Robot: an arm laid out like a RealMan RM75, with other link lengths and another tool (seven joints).
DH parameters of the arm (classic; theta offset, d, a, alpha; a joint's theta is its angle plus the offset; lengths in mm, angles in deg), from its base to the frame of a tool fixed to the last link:
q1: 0 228.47 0 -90
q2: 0 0 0 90
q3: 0 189.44 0 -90
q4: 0 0 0 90
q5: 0 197.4 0 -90
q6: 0 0 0 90
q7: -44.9 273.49 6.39 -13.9
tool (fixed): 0 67.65 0 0
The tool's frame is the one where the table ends.
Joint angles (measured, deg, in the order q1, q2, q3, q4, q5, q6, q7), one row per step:
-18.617 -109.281 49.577 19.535 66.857 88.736 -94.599
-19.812 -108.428 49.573 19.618 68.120 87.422 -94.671
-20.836 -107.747 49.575 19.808 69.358 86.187 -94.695
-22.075 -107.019 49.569 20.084 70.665 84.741 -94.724
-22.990 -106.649 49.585 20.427 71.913 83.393 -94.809
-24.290 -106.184 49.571 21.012 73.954 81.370 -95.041
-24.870 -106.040 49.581 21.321 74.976 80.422 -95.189
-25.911 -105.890 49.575 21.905 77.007 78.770 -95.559
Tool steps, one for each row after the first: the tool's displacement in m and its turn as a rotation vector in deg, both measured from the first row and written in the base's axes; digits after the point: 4 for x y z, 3 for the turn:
-0.0011 0.0058 -0.0032 -0.558 2.005 -0.153
-0.0023 0.0109 -0.0065 -1.030 3.924 -0.296
-0.0030 0.0173 -0.0093 -1.378 6.075 -0.516
-0.0043 0.0223 -0.0131 -1.791 7.843 -0.530
-0.0068 0.0293 -0.0192 -2.447 10.507 -0.477
-0.0081 0.0323 -0.0226 -2.802 11.744 -0.441
-0.0103 0.0371 -0.0294 -3.575 13.941 -0.401

